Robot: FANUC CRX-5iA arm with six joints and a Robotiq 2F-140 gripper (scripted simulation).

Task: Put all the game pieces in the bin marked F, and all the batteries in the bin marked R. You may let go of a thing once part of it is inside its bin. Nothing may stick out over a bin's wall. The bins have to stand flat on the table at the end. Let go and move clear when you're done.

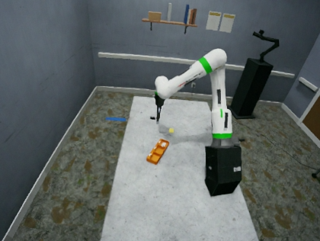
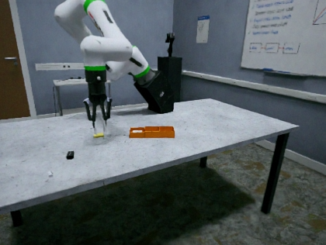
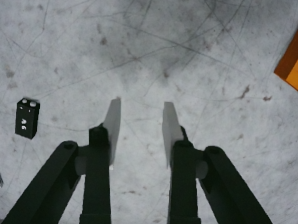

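My gripper is now 150 mm to the left of the black battery, 100 mm above it and 10 mm short of it. Also, from my hand: orange bin block (290 mm to the left, 90 mm below, 40 mm ahead); then white domino (230 mm to the left, 90 mm below, 20 mm behind); then yellow flat piece (130 mm behind, 100 mm below, 50 mm to the left).
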